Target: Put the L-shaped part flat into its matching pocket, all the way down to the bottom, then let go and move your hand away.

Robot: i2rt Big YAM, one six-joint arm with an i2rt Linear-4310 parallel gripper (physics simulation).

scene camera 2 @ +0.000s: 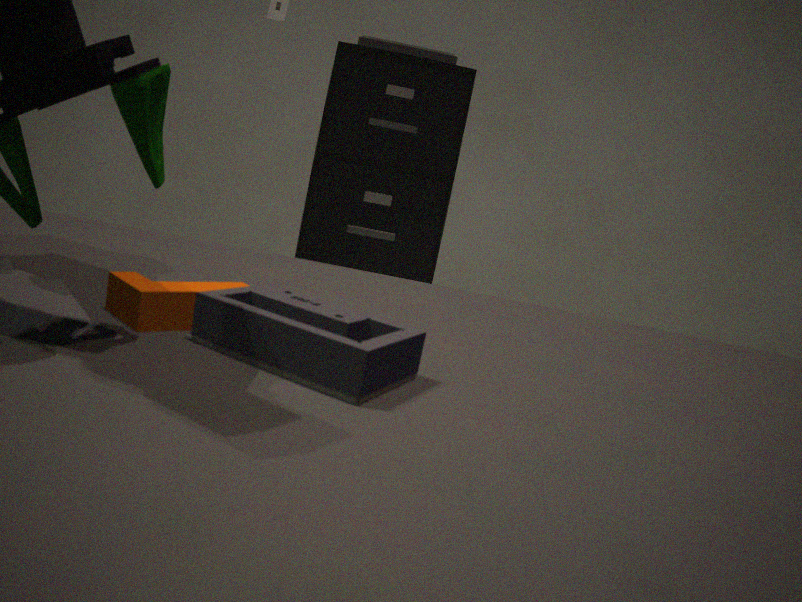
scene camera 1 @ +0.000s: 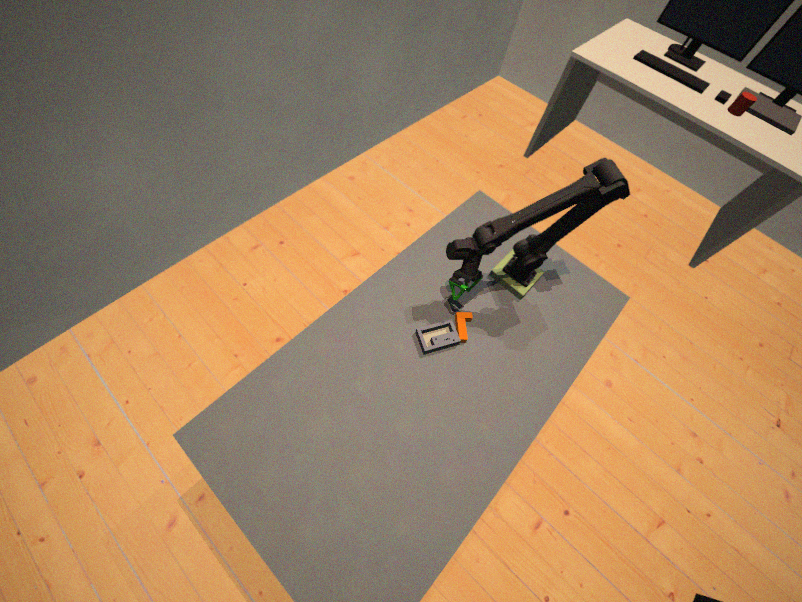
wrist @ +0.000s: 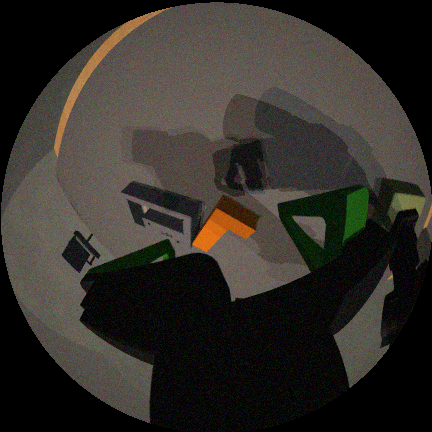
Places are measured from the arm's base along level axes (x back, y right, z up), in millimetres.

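Where they show: gripper, fingertip midpoint: [scene camera 2: 96, 205] [scene camera 1: 460, 295] [wrist: 223, 228]; arm's base, origin of the base link: [scene camera 1: 518, 272] [wrist: 397, 234].
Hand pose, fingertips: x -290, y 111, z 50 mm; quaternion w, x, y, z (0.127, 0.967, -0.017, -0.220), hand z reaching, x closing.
Each offset is from my fingertips to the centre of the thing. Level surfaces: height alone.
The orange L-shaped part {dx -57, dy -80, dz -72 mm} [scene camera 1: 461, 329] [scene camera 2: 161, 309] [wrist: 216, 229] lies flat on the floor mat, close beside the grey pocket block {dx -158, dy -26, dz -69 mm} [scene camera 1: 421, 341] [scene camera 2: 278, 342] [wrist: 172, 197]. Whether the two touch is hard to tell. The block's L-shaped pocket is empty, with a pale bottom visible in the first scene view. My gripper [scene camera 1: 456, 300] [scene camera 2: 97, 206] [wrist: 223, 228] is open, with nothing between its green fingers. It hangs above the part's short-arm end, with its fingertips clear of the part in the second scene view.
The grey mat {dz -87 mm} [scene camera 1: 362, 440] lies on a wooden floor. The arm's base stands on a pale green plate [scene camera 1: 522, 289] [wrist: 409, 201] near the part. A white desk [scene camera 1: 615, 42] with monitors stands at the upper right. A dark cabinet [scene camera 2: 388, 155] stands in the background of the second scene view.
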